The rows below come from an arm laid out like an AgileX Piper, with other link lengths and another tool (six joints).
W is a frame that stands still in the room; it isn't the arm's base.
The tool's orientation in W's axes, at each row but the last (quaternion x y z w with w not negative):
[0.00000 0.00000 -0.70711 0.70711]
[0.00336 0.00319 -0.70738 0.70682]
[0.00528 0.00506 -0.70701 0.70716]
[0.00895 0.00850 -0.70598 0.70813]
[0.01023 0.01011 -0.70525 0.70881]
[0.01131 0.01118 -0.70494 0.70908]
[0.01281 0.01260 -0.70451 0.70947]
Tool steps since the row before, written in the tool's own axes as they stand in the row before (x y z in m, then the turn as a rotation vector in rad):
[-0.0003 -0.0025 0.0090 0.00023 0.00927 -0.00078]
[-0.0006 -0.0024 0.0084 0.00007 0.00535 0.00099]
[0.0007 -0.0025 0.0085 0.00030 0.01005 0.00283]
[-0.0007 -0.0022 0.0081 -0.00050 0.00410 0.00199]
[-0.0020 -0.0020 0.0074 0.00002 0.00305 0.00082]
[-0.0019 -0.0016 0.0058 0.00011 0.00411 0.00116]
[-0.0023 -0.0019 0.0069 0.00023 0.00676 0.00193]
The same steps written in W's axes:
[-0.0025 0.0003 0.0090 0.00927 -0.00023 -0.00078]
[-0.0024 0.0005 0.0084 0.00535 -0.00008 0.00099]
[-0.0025 -0.0008 0.0085 0.01005 -0.00034 0.00283]
[-0.0022 0.0005 0.0081 0.00410 0.00046 0.00200]
[-0.0020 0.0018 0.0075 0.00305 -0.00003 0.00082]
[-0.0016 0.0017 0.0059 0.00411 -0.00012 0.00116]
[-0.0019 0.0020 0.0070 0.00676 -0.00025 0.00192]

